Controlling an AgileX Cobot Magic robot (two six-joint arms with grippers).
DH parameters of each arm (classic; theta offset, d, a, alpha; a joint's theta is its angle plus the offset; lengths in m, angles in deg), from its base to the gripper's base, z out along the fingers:
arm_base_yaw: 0 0.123 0 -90
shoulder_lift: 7.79 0 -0.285 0
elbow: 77.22 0 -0.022 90
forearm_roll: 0 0.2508 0 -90
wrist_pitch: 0 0 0.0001 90
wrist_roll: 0 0.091 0 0
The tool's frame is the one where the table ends.
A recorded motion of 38 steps. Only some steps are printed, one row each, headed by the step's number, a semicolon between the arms.
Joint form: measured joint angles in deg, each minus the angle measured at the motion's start. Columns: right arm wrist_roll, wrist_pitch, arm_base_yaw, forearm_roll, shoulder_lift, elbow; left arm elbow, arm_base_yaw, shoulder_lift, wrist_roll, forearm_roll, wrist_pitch.
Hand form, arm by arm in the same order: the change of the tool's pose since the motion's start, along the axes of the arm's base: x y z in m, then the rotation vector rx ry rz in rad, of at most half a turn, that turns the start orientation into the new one. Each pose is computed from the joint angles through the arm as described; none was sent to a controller.
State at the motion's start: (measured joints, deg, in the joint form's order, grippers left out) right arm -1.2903 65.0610 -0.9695 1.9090 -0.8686 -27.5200; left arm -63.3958 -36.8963 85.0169 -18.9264 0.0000 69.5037
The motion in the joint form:
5: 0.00 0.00 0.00 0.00 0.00 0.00; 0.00 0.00 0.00 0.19 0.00 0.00
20: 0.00 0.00 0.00 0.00 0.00 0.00; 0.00 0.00 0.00 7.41 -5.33 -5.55
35: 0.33 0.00 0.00 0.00 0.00 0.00; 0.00 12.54 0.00 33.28 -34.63 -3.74
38: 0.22 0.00 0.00 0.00 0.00 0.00; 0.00 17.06 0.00 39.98 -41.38 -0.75
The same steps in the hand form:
5: 0.0000 0.0000 0.0000 0.0000 0.0000 0.0000; 0.0000 0.0000 0.0000 0.0002 -0.0001 -0.0033
20: 0.0000 0.0000 0.0000 0.0000 0.0000 0.0000; 0.0025 -0.0114 0.0013 -0.1194 -0.0381 -0.0975
35: 0.0000 0.0000 0.0000 0.0049 0.0001 -0.0030; 0.0194 0.0030 0.0147 -0.5361 0.0615 -0.1561
38: 0.0000 0.0000 0.0000 0.0033 0.0001 -0.0020; 0.0254 0.0144 0.0204 -0.6417 0.0718 -0.1683

